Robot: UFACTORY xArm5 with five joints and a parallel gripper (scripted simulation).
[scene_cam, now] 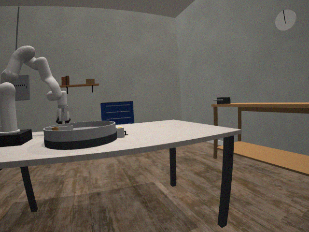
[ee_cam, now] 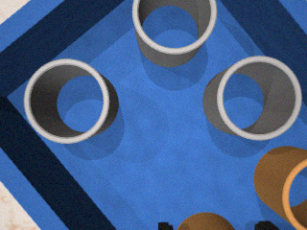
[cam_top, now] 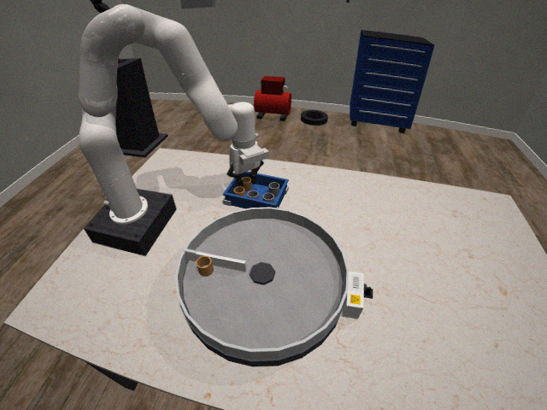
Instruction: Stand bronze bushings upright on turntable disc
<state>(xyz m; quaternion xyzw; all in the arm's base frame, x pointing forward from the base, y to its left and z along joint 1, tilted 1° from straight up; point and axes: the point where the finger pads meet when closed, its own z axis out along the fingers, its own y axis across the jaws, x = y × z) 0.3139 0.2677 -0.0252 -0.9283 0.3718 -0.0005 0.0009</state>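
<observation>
Now: hand 5 cm short of the blue crate, 3 cm to the left of it and 2 cm above it. From my hand the other things lie so: turntable (38 cm to the right, 16 cm ahead, 1 cm above).
</observation>
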